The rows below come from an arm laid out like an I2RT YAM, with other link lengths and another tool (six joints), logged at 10 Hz.
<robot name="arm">
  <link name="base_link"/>
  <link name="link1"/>
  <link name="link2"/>
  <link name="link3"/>
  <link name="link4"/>
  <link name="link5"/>
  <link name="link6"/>
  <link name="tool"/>
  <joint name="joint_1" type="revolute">
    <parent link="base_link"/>
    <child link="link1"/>
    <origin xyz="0 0 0.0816" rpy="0 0 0"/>
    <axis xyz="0 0 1"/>
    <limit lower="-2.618" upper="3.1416"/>
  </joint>
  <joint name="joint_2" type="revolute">
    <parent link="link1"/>
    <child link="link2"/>
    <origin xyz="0.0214 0.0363 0.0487" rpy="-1.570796 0 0"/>
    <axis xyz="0 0 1"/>
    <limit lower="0" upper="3.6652"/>
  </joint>
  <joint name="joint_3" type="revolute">
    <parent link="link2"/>
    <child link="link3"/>
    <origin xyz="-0.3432 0 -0.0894" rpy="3.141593 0 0"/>
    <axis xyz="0 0 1"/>
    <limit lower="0" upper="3.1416"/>
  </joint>
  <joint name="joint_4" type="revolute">
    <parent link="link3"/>
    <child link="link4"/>
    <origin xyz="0.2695 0.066 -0.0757" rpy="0 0 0"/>
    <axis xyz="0 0 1"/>
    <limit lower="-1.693" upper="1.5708"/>
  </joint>
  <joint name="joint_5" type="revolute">
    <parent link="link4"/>
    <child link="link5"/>
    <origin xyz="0.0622 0.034 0.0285" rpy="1.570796 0 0"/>
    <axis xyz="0 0 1"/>
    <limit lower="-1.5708" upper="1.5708"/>
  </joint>
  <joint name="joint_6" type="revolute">
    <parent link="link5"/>
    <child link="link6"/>
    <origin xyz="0.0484 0 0.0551" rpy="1.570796 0 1.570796"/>
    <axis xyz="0 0 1"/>
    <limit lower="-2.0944" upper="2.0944"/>
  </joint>
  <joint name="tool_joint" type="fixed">
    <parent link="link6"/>
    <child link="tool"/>
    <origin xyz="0.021 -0.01 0.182" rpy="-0.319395 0 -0.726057"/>
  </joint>
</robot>
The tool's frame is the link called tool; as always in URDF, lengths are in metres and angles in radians.
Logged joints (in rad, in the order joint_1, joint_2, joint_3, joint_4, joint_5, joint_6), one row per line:
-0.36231, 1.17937, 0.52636, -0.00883, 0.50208, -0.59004
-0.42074, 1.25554, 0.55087, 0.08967, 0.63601, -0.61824
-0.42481, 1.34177, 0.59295, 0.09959, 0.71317, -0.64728
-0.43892, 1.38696, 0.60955, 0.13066, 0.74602, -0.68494
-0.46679, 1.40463, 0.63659, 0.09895, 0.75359, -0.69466
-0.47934, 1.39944, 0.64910, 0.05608, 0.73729, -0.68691
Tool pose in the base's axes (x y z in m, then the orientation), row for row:
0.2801, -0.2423, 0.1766, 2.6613, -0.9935, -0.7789
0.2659, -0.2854, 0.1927, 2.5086, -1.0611, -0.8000
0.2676, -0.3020, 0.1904, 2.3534, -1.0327, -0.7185
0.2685, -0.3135, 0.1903, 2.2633, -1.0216, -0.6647
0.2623, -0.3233, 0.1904, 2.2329, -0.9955, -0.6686
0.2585, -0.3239, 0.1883, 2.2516, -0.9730, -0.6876
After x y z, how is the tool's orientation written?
As angles about the fixed x, y, z axes (roll, pitch, yaw), in radians.
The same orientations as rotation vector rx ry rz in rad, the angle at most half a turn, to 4 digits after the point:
1.9171, -1.1013, 0.8954
1.7271, -1.1560, 0.8425
1.6766, -1.1253, 0.7572
1.6446, -1.1006, 0.7205
1.6338, -1.1028, 0.6726
1.6523, -1.1084, 0.6505

